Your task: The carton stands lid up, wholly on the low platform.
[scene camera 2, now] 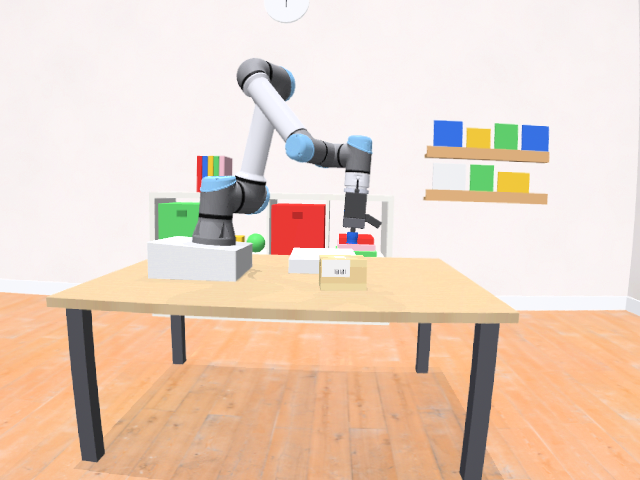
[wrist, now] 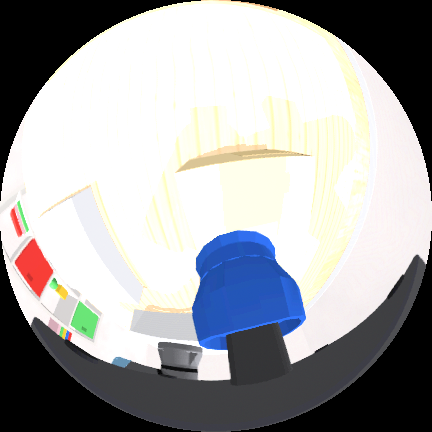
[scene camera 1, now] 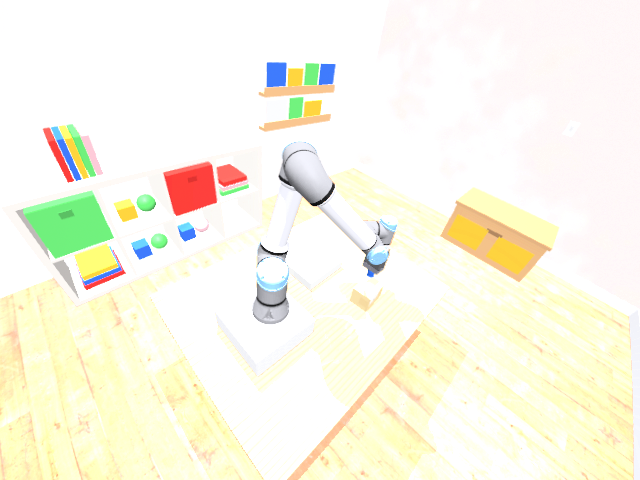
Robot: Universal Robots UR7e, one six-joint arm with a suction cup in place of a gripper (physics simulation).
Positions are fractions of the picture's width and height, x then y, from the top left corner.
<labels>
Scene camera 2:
tan carton: 0.53, 0.57, on the table
low white platform: 0.47, 0.54, on the table
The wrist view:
my suction cup: 0.56, 0.66
tan carton: 0.63, 0.44
low white platform: 0.17, 0.54
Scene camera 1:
tan carton: 0.58, 0.60
</labels>
